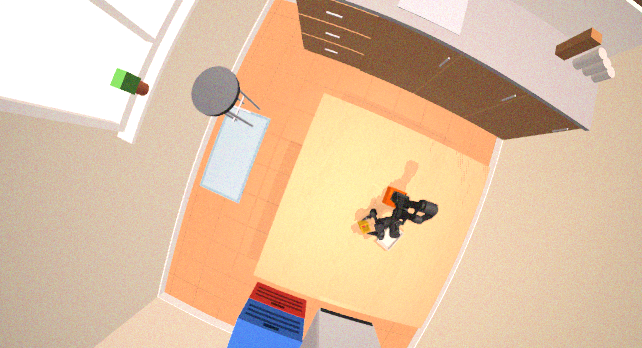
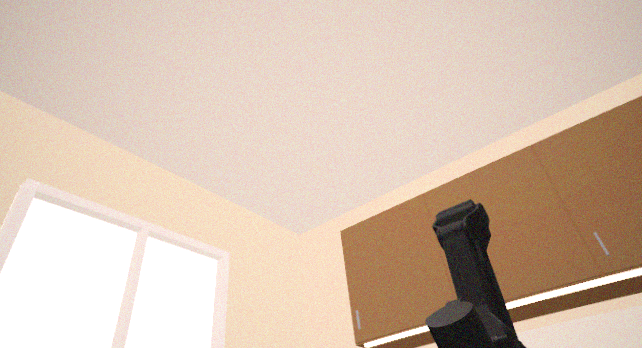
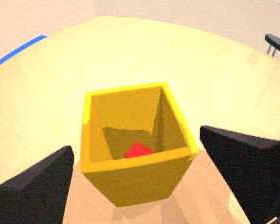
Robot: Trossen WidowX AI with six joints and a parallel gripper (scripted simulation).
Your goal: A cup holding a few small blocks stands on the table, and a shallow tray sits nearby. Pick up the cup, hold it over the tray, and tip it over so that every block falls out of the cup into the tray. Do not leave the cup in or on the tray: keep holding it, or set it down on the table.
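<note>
Now: the red block 2 cm below my gripper tip. Also, from my gripper tip: yellow square cup (4 cm below); white tray (21 cm to the left, 6 cm below, 1 cm behind).
</note>
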